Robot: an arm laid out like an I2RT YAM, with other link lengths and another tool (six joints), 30 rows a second.
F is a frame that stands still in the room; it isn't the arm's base.
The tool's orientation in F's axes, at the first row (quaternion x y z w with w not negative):
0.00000 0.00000 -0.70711 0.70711
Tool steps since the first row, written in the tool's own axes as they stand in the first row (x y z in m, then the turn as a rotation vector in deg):
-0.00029 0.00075 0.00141 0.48 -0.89 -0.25
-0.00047 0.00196 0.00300 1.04 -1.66 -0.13
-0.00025 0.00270 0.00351 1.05 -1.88 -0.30
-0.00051 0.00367 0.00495 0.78 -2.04 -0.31
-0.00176 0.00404 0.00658 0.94 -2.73 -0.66
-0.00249 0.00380 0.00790 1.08 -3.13 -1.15
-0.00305 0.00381 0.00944 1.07 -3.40 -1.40
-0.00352 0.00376 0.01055 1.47 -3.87 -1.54
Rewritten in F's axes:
0.00075 0.00029 0.00141 -0.89 -0.48 -0.25
0.00196 0.00047 0.00300 -1.66 -1.04 -0.13
0.00270 0.00025 0.00351 -1.88 -1.05 -0.30
0.00367 0.00051 0.00495 -2.04 -0.78 -0.31
0.00404 0.00176 0.00658 -2.73 -0.94 -0.66
0.00380 0.00249 0.00790 -3.13 -1.08 -1.15
0.00381 0.00305 0.00944 -3.40 -1.07 -1.40
0.00376 0.00352 0.01055 -3.87 -1.47 -1.54

